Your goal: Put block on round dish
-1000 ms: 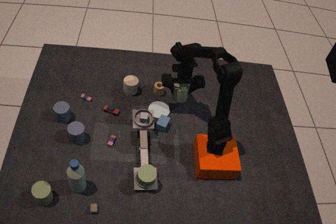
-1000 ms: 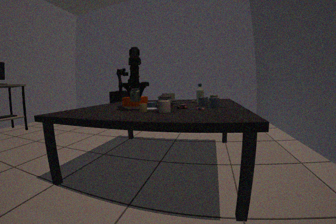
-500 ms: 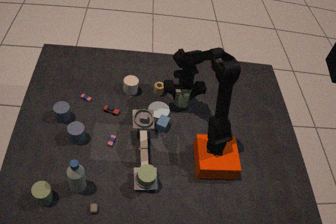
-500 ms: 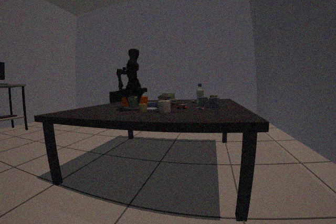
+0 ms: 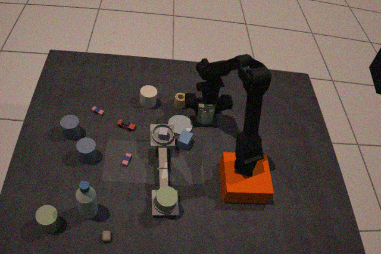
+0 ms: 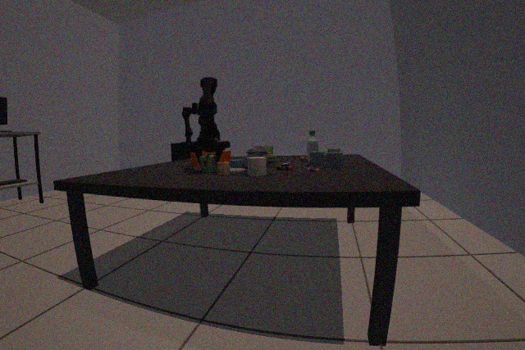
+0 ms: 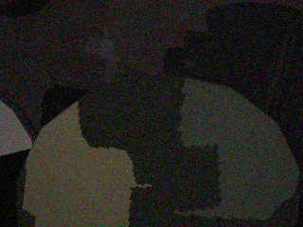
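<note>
The grey-blue block is 14 cm ahead of my gripper tip, 19 cm to the left of it and 6 cm above it. From my gripper tip the other things lie so: cream cylinder: 24 cm ahead, 4 cm to the right, 1 cm above; then balance: 11 cm ahead, 31 cm to the left, 1 cm below; then pale round dish: 9 cm ahead, 6 cm to the left, 3 cm below.
</note>
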